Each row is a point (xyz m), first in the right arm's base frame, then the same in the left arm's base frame.
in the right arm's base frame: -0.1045 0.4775 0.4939
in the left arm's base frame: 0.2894 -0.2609 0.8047
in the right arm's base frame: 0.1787 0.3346 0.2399
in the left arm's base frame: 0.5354 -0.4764 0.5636
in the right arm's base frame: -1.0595 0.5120 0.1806
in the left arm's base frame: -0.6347 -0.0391 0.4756
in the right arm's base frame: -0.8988 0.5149 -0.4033
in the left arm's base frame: -0.4758 -0.1054 -0.1050
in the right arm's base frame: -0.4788 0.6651 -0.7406
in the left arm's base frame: -0.0324 -0.0697 -0.4440
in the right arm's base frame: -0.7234 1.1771 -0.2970
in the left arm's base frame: -0.1612 0.5083 -0.0339
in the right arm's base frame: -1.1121 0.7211 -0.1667
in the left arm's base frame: -0.6399 0.1556 0.1162
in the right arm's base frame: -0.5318 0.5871 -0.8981
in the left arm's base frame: -0.1007 -0.1435 -0.5976
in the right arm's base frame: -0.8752 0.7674 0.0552
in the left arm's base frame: -0.3991 0.1626 0.3387
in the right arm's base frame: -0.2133 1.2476 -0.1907
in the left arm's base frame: 0.3518 0.4729 0.0759
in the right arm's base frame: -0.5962 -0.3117 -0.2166
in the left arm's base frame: -0.3601 -0.9654 0.1329
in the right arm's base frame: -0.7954 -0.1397 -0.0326
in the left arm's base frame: -0.5177 -0.7439 0.3038
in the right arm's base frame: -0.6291 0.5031 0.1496
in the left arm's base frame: -0.2164 -0.1427 0.4516
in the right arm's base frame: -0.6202 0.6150 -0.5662
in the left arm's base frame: -0.1817 -0.0777 -0.2692
